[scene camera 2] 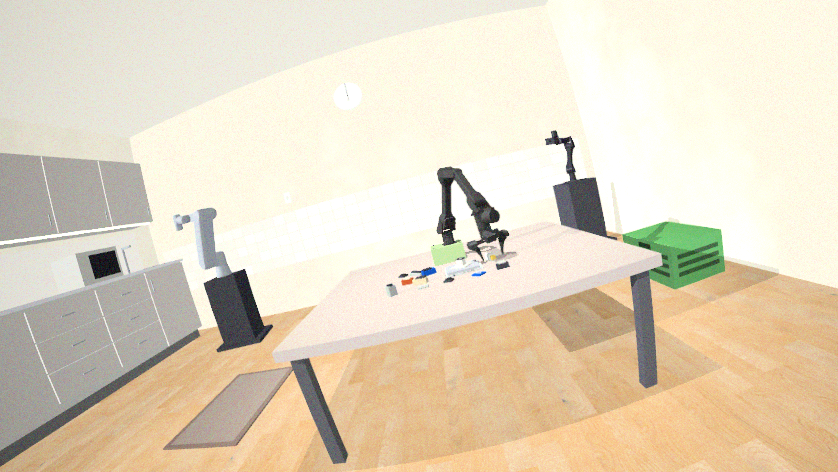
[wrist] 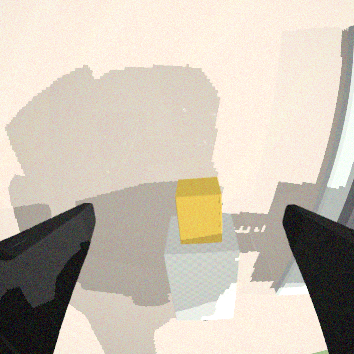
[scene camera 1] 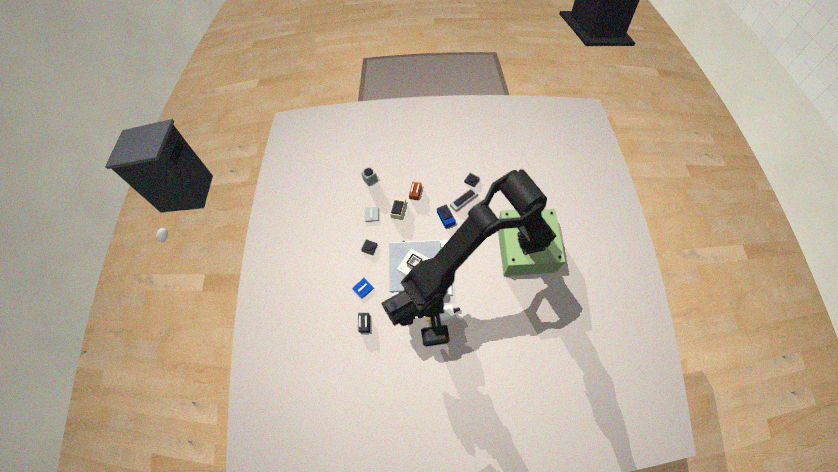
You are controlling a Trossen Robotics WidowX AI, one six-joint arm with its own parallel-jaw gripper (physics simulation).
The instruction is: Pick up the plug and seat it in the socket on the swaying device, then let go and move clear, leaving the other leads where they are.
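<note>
The plug, a white block with a yellow front, lies on the table. My gripper is open. In the wrist view its fingers stand wide on either side of the plug's yellow end, touching nothing. The arm partly covers the plug in scene camera 1. The device, a white block with a dark square socket outline, sits turned at an angle on a grey-blue tray, partly under the arm in that view. The device itself does not show in the wrist view, where the tray's edge is at right.
Small objects stand around the tray: a blue piece, a black and white piece, a black piece, an orange piece, a blue and black piece and a grey cylinder. The arm's green base block is at right.
</note>
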